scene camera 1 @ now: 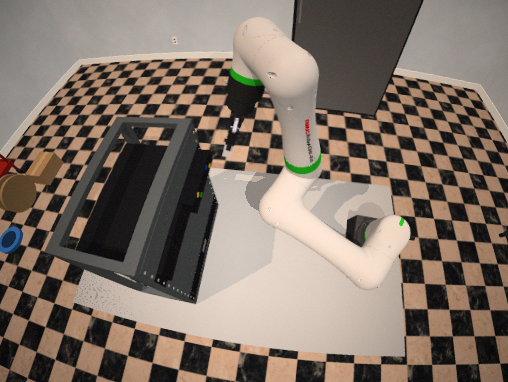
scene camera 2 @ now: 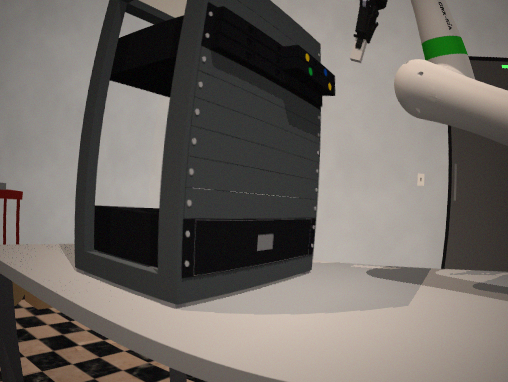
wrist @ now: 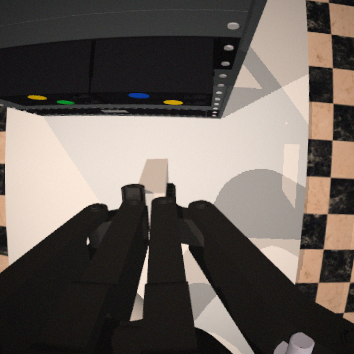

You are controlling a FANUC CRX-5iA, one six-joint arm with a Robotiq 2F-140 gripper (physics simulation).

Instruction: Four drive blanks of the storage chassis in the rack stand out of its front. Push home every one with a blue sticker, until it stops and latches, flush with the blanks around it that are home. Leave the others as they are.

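Note:
The rack (scene camera 1: 87,180) (scene camera 2: 175,175) holds the black storage chassis (scene camera 2: 240,37) near its top. Four drive blanks stand out of its front in two side-by-side pairs. The blank with the blue sticker (scene camera 1: 206,168) (scene camera 2: 325,72) (wrist: 138,95) is the upper one nearer the rack's far side; below it is a yellow-stickered blank (scene camera 2: 330,86) (wrist: 173,102). In the other pair, a yellow-stickered blank (scene camera 2: 307,57) (wrist: 37,97) is above a green-stickered one (scene camera 2: 310,71) (wrist: 65,102). My gripper (scene camera 1: 227,151) (scene camera 2: 357,53) (wrist: 157,175) is shut and empty, its pale fingertips together, in front of the rack and apart from the blanks.
The rack stands on a pale table (scene camera 1: 310,315) (scene camera 2: 350,335). Plain grey panels and a black unit (scene camera 2: 225,250) with a pale label fill the rack below the chassis. A dark cabinet (scene camera 1: 350,55) stands behind the arm. Boxes and a blue ring (scene camera 1: 4,241) are beyond the rack.

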